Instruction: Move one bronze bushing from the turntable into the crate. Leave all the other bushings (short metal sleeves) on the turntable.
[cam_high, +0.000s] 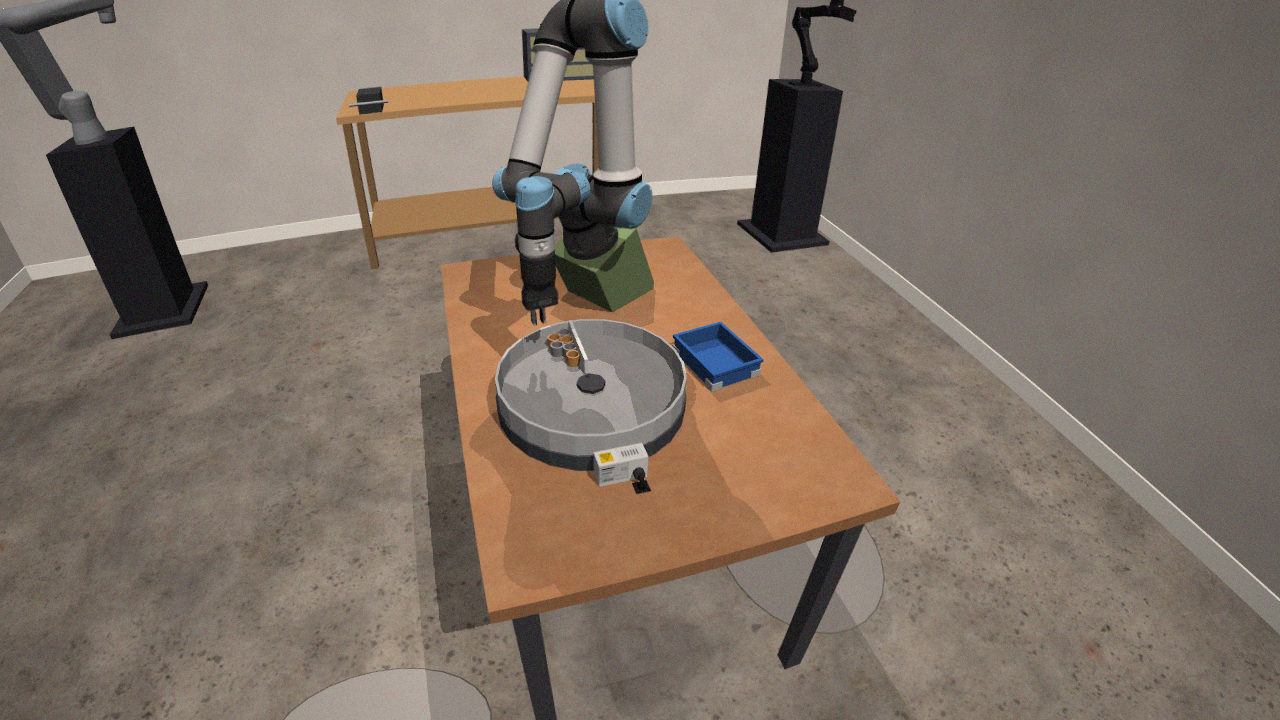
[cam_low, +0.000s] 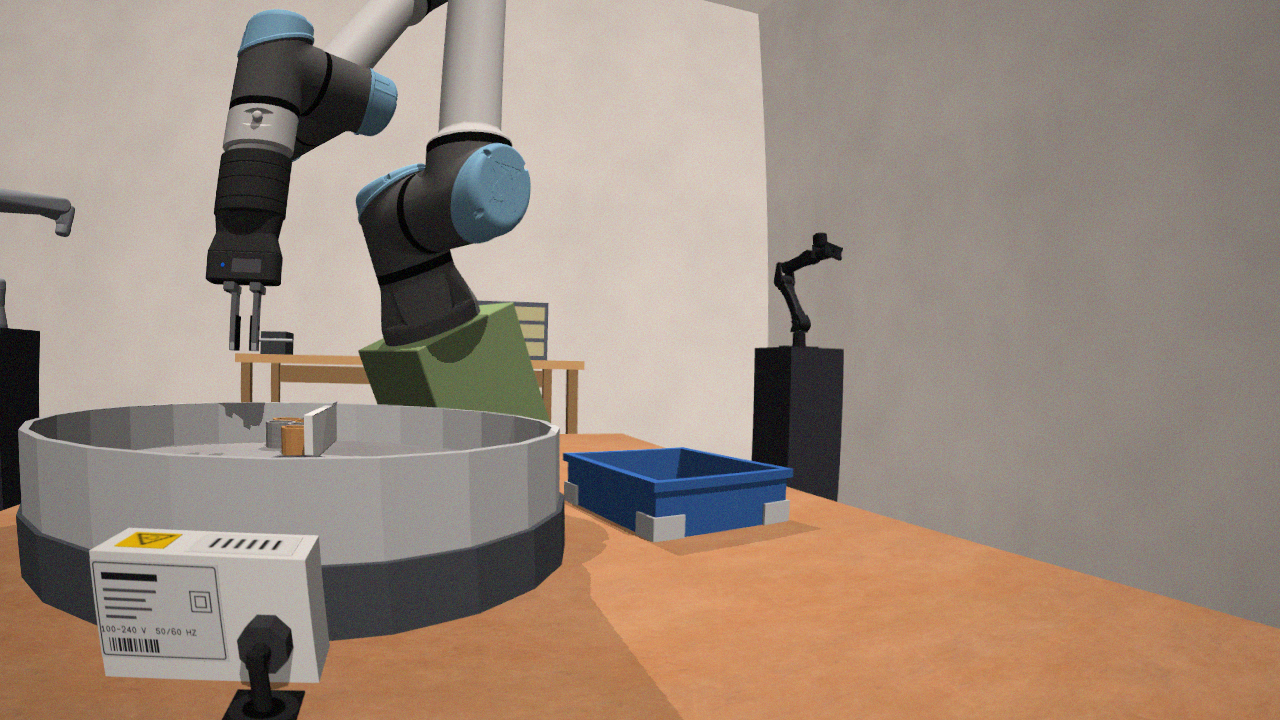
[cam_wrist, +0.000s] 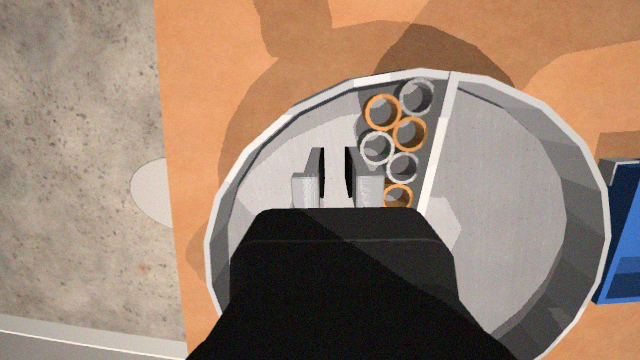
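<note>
Right now the grey turntable is 140 mm ahead of my hand, 80 mm to the left of it and 110 mm below it. Also, from my hand: blue crate 90 mm ahead, 420 mm to the left, 140 mm below.
</note>
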